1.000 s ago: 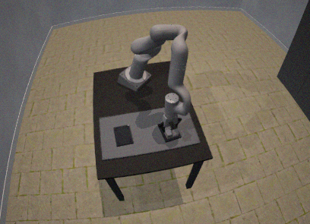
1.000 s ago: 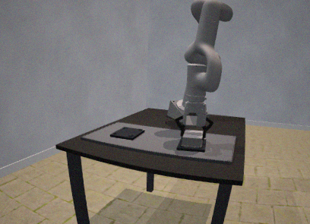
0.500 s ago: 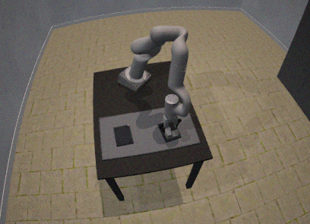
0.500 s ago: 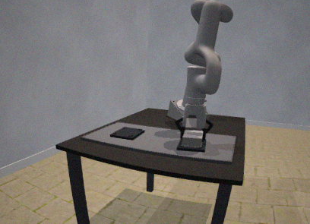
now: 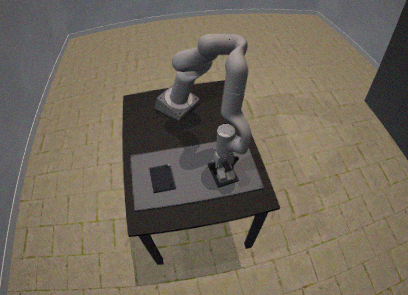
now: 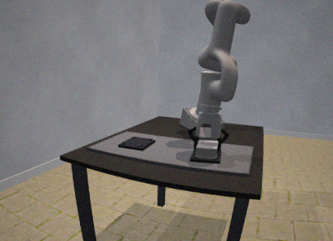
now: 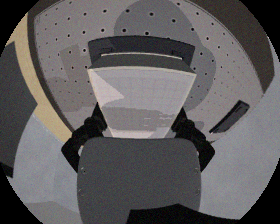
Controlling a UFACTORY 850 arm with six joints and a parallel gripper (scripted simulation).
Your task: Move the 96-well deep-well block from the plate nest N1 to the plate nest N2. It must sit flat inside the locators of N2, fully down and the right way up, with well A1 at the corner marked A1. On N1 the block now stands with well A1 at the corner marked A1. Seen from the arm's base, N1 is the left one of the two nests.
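My gripper is now right at the deep-well block. The rest, counted from my hand: plate nest N1 (20 mm below); then plate nest N2 (20 mm behind, 330 mm to the right, 20 mm below).
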